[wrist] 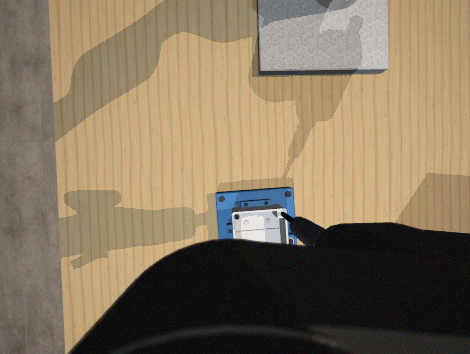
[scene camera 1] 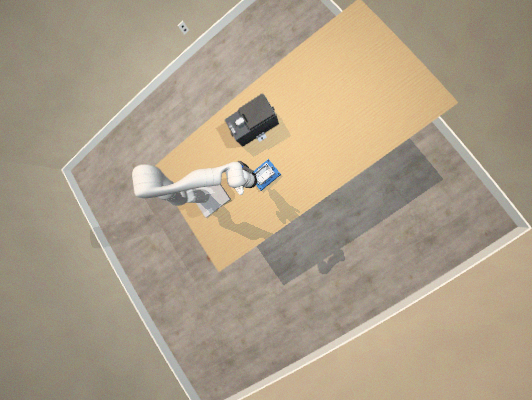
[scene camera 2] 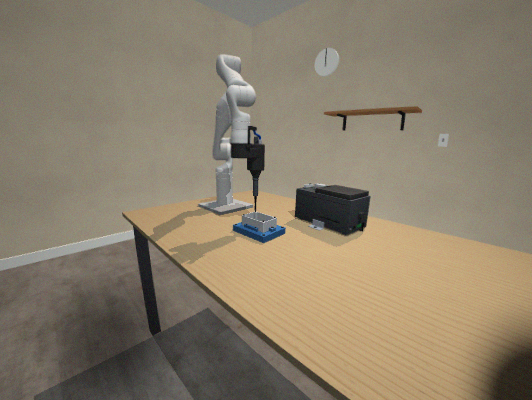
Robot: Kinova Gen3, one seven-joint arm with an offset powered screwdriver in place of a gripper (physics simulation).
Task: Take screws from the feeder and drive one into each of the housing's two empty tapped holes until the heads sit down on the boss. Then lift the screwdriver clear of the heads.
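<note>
The pale open-topped housing sits in the blue fixture on the table. My screwdriver is upright in scene camera 2, its thin bit at the housing's rim on the side towards the robot base. In the wrist view the bit's tip is at the housing's upper right corner; a dark round spot marks the upper left corner. Whether a screw is on the bit, and whether the tip touches, is too small to tell. The lower housing is hidden by the tool body. The black feeder stands apart from the housing.
The arm's grey base plate lies behind the fixture. A small light bracket is at the feeder's side facing the fixture. A wall shelf hangs beyond the table.
</note>
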